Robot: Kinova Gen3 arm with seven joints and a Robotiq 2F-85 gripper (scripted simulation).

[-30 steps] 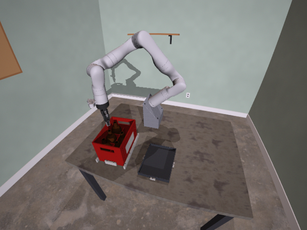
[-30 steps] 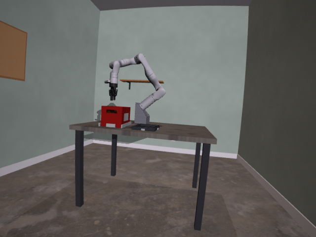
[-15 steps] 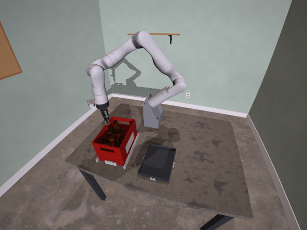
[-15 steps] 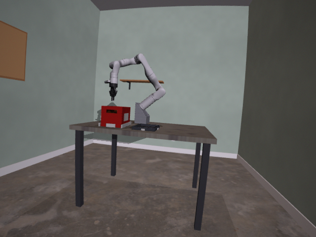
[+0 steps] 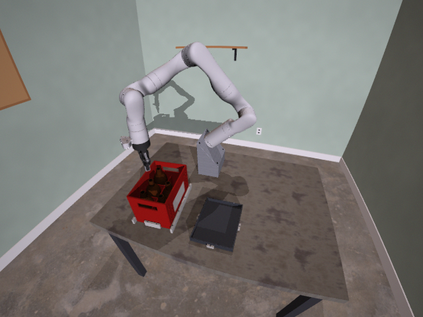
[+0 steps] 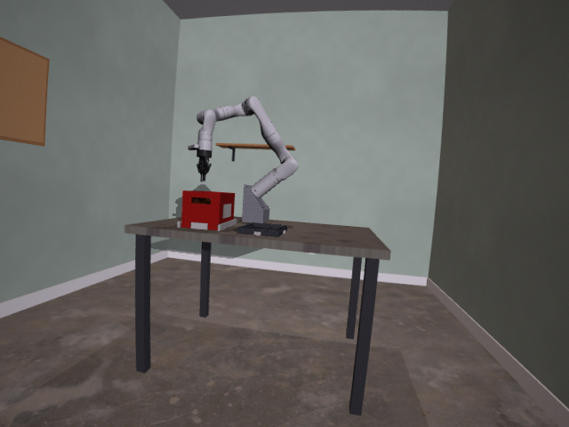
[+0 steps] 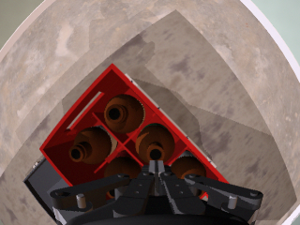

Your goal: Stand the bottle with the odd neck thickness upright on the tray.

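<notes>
The crate is 1 cm behind my hand, 4 cm to the left of it and 16 cm below it. From my hand the other things lie so: dark tray (2 cm ahead, 34 cm to the left, 23 cm below).
</notes>
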